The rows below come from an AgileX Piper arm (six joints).
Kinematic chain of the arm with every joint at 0, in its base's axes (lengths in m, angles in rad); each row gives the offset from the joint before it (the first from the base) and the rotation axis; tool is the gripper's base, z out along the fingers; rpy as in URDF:
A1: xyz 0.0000 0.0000 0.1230 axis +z
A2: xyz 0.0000 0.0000 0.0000 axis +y
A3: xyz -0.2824 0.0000 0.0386 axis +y
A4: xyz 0.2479 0.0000 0.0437 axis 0.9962 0 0.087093
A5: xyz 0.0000 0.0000 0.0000 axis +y
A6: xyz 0.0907 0.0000 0.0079 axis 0.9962 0 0.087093
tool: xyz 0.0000 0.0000 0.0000 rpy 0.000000 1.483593 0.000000
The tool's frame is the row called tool.
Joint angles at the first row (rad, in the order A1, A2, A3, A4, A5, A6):
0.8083, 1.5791, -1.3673, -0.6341, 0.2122, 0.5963
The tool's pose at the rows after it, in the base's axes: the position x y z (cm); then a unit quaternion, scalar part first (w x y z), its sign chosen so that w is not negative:
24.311 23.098 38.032 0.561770 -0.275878 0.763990 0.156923
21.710 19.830 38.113 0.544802 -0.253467 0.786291 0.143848
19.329 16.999 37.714 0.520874 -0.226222 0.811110 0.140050
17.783 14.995 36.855 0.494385 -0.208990 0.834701 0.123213
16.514 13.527 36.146 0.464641 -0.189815 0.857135 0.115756
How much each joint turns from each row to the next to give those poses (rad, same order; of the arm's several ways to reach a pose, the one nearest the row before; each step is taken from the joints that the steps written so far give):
0.0000, -0.1494, 0.1064, 0.0001, 0.0937, 0.0023
0.0000, -0.1375, 0.1064, 0.0304, 0.0918, 0.0023
0.0001, -0.1210, 0.0900, 0.0543, 0.0919, 0.0020
0.0000, -0.0775, 0.0628, 0.0265, 0.0932, 0.0018
-0.0001, -0.0571, 0.0399, 0.0452, 0.0868, -0.0001

